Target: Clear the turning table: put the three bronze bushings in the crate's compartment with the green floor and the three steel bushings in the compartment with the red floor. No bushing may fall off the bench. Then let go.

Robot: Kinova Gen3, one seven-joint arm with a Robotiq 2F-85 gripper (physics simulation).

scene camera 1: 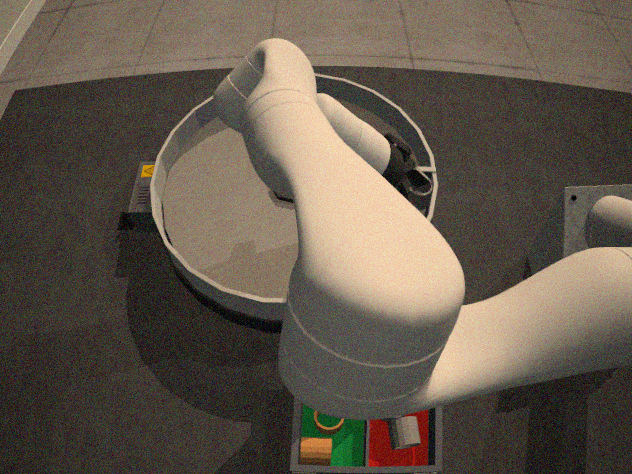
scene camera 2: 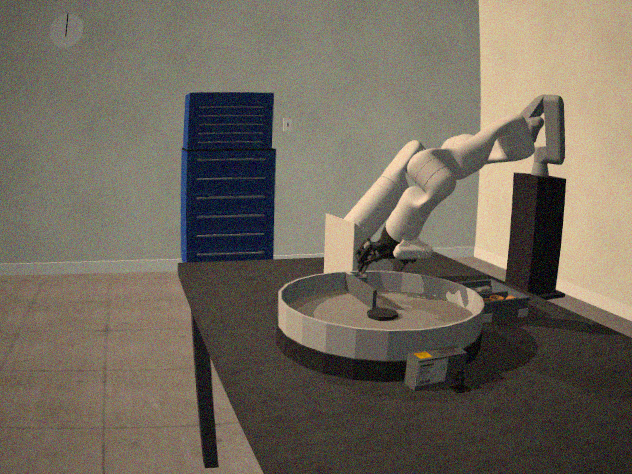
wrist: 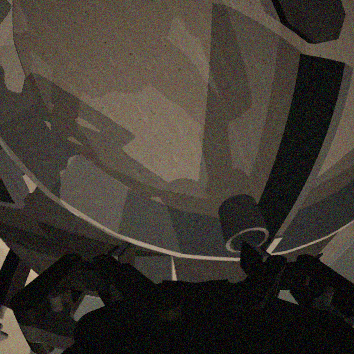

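Where they show: gripper, between the fingertips: (scene camera 1: 427,210) (scene camera 2: 378,270) (wrist: 188,254); arm's base, origin of its link: (scene camera 1: 608,226) (scene camera 2: 354,232).
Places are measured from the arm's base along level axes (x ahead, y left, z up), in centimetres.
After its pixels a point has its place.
A steel bushing (scene camera 1: 419,182) (wrist: 243,212) {x 29.5, y -8.7, z -6.4 cm} stands upright inside the rim wall of the turning table (scene camera 1: 158,204) {x 66.0, y -6.3, z -6.8 cm} (scene camera 2: 380,344) {x 65.3, y -20.0, z -6.8 cm}, close beside the divider (scene camera 2: 361,288) {x 35.7, y -11.8, z -5.5 cm} (wrist: 315,125) {x 37.9, y -10.9, z -5.3 cm}. My gripper (scene camera 1: 404,165) (scene camera 2: 363,261) (wrist: 188,254) {x 27.3, y -4.2, z -4.1 cm} is open and tilted at the rim; one fingertip overlaps the bushing's ring in the wrist view, and contact cannot be told. In the crate (scene camera 1: 295,438) {x 44.0, y 26.4, z -8.9 cm}, a bronze bushing (scene camera 1: 328,430) {x 40.0, y 25.0, z -10.0 cm} stands and another bronze bushing (scene camera 1: 316,451) {x 41.4, y 28.0, z -9.5 cm} lies on the green floor. A steel bushing (scene camera 1: 405,432) {x 30.3, y 25.4, z -9.5 cm} lies on the red floor. The arm hides the crate's upper part.
A dark hub (scene camera 2: 382,313) {x 46.9, y -11.5, z -7.8 cm} (wrist: 315,20) {x 44.6, y -11.4, z -7.8 cm} stands at the table's centre. A control box (scene camera 1: 138,188) {x 70.6, y -10.2, z -8.0 cm} (scene camera 2: 427,371) {x 71.6, y -13.6, z -10.4 cm} is beside the turning table. A pale upright panel (scene camera 2: 339,242) {x 0.6, y -4.4, z -2.6 cm} stands behind the rim. The arm (scene camera 1: 367,229) {x 38.7, y 23.4, z 34.6 cm} hangs over the turning table and crate.
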